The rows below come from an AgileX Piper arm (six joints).
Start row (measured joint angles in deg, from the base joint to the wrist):
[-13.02, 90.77, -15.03, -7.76, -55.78, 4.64]
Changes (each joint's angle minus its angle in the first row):
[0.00, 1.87, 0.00, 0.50, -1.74, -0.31]
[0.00, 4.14, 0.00, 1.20, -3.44, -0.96]
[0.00, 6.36, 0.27, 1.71, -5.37, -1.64]
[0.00, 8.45, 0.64, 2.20, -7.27, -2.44]
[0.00, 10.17, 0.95, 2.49, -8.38, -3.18]
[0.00, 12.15, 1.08, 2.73, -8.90, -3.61]
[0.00, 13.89, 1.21, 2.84, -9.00, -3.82]
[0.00, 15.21, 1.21, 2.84, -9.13, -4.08]
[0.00, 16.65, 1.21, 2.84, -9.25, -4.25]
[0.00, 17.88, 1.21, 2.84, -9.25, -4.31]
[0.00, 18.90, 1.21, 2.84, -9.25, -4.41]
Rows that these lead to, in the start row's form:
[-13.02, 92.64, -15.03, -7.26, -57.52, 4.33]
[-13.02, 94.91, -15.03, -6.56, -59.22, 3.68]
[-13.02, 97.13, -14.76, -6.05, -61.15, 3.00]
[-13.02, 99.22, -14.39, -5.56, -63.05, 2.20]
[-13.02, 100.94, -14.08, -5.27, -64.16, 1.46]
[-13.02, 102.92, -13.95, -5.03, -64.68, 1.03]
[-13.02, 104.66, -13.82, -4.92, -64.78, 0.82]
[-13.02, 105.98, -13.82, -4.92, -64.91, 0.56]
[-13.02, 107.42, -13.82, -4.92, -65.03, 0.39]
[-13.02, 108.65, -13.82, -4.92, -65.03, 0.33]
[-13.02, 109.67, -13.82, -4.92, -65.03, 0.23]

